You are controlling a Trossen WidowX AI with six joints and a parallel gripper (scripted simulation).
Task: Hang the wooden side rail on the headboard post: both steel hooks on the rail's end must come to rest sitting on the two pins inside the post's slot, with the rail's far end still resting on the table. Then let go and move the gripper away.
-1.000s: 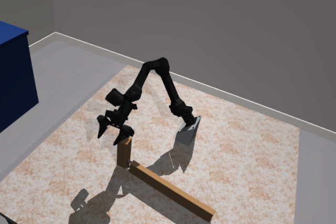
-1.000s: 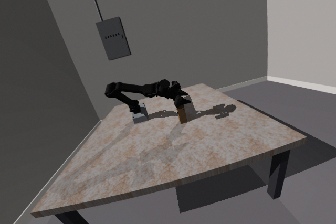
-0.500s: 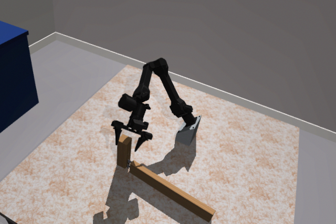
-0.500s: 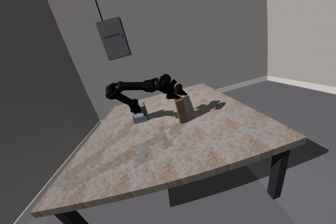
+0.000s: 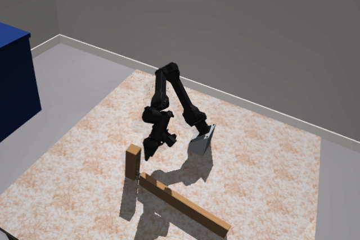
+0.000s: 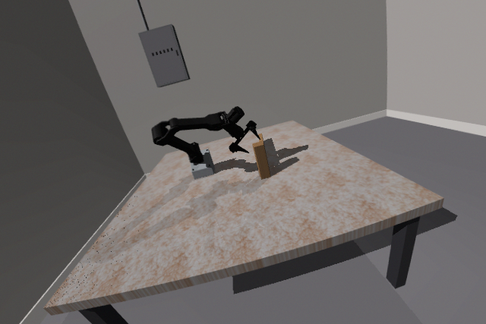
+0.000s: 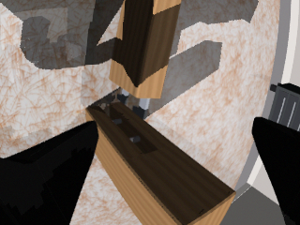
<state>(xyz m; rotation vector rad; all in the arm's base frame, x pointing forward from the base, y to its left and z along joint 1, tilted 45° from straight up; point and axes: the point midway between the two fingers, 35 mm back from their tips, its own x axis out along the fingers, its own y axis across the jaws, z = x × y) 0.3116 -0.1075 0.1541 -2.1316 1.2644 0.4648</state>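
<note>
Right now the headboard post is 70 mm to the right of my gripper tip and 60 mm below it.
</note>
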